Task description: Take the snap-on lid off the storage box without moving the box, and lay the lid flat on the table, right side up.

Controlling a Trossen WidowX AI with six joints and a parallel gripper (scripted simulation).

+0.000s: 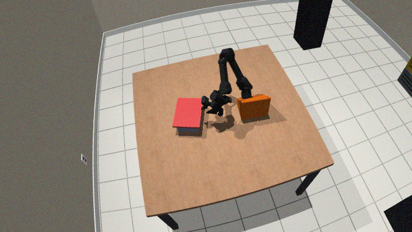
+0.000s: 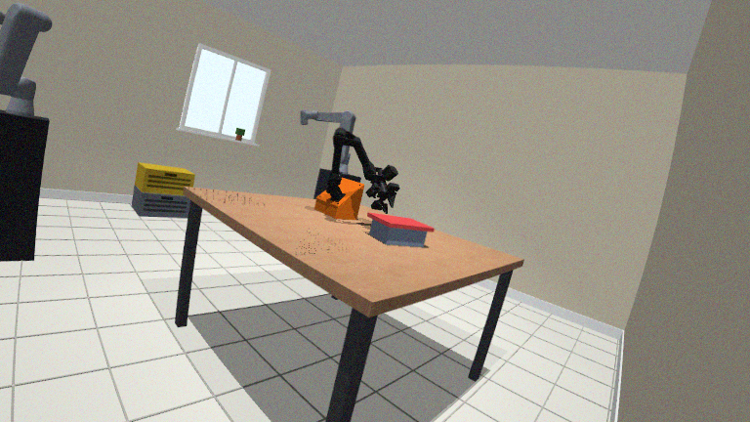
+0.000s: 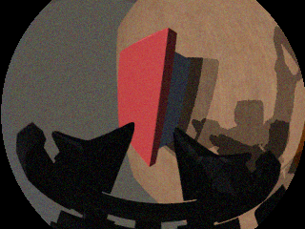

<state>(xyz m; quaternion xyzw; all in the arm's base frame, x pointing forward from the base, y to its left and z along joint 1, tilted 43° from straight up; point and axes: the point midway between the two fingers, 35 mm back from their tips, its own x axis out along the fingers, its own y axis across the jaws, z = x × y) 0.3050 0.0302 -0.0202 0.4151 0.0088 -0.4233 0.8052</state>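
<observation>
Now: the red lid 110 mm ahead of my gripper tip, 40 mm to the right of it and 30 mm below it. From my gripper tip the other things lie so: storage box 110 mm ahead, 70 mm below, 40 mm to the right.
</observation>
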